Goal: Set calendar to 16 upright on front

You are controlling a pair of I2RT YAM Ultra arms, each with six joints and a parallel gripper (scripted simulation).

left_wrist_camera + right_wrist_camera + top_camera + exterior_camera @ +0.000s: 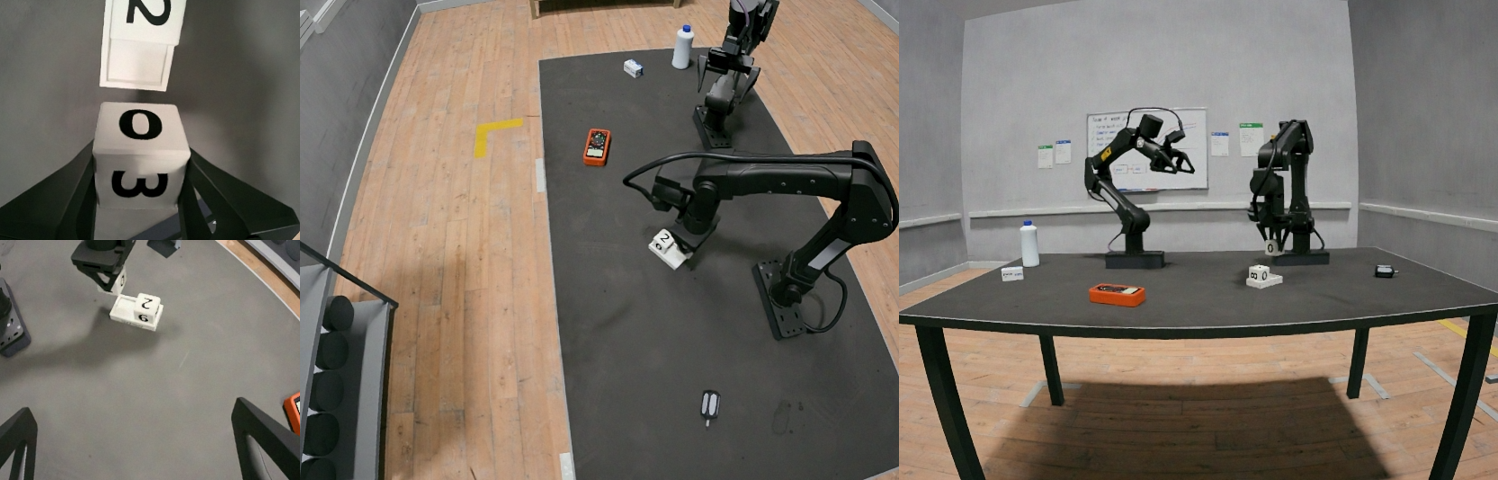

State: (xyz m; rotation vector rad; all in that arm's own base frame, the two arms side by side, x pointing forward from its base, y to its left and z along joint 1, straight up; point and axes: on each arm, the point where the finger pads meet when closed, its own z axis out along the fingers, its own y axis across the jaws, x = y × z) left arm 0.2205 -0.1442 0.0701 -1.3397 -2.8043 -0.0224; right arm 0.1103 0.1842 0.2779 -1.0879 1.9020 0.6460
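Now: the white tray 90 mm below my left hand, 30 mm to the right of it and 20 mm ahead of it. Also, from my left hand: white bottle: 850 mm to the right, 240 mm behind, 20 mm below.
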